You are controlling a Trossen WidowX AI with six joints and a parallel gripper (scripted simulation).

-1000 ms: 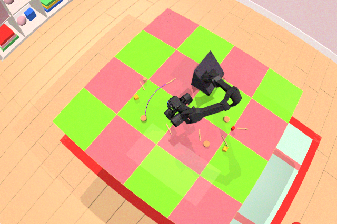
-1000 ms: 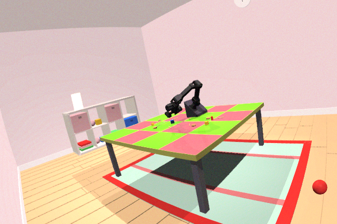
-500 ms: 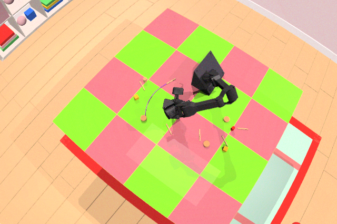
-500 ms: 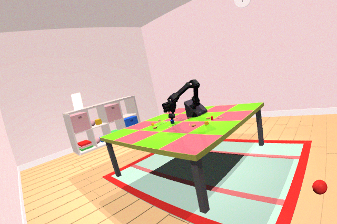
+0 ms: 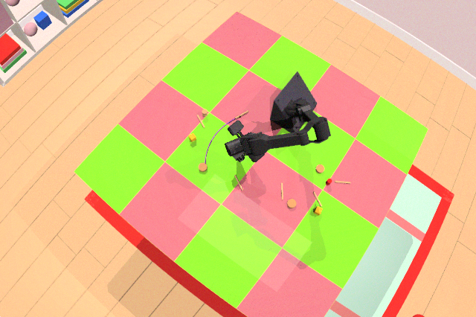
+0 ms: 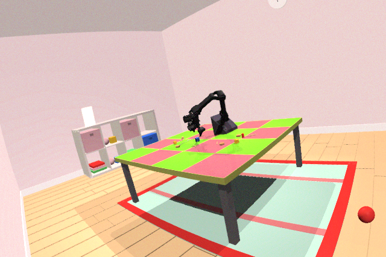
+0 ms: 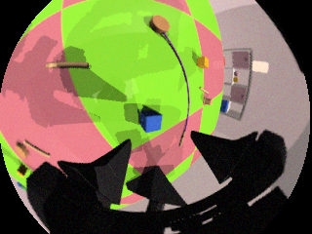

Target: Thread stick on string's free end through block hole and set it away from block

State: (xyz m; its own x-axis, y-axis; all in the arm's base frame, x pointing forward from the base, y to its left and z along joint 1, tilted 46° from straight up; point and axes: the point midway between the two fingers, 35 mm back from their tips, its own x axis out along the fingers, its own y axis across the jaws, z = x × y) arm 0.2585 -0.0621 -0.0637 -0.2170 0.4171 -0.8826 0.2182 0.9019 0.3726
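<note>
The blue block is 1 cm ahead of my gripper tip, 1 cm to the right of it and 5 cm below it. From my gripper tip the other things lie so: round wooden button 18 cm ahead, 9 cm to the right, 6 cm below; then red bead 8 cm behind, 42 cm to the left, 5 cm below; then wooden block 4 cm behind, 25 cm to the right, 5 cm below.
</note>
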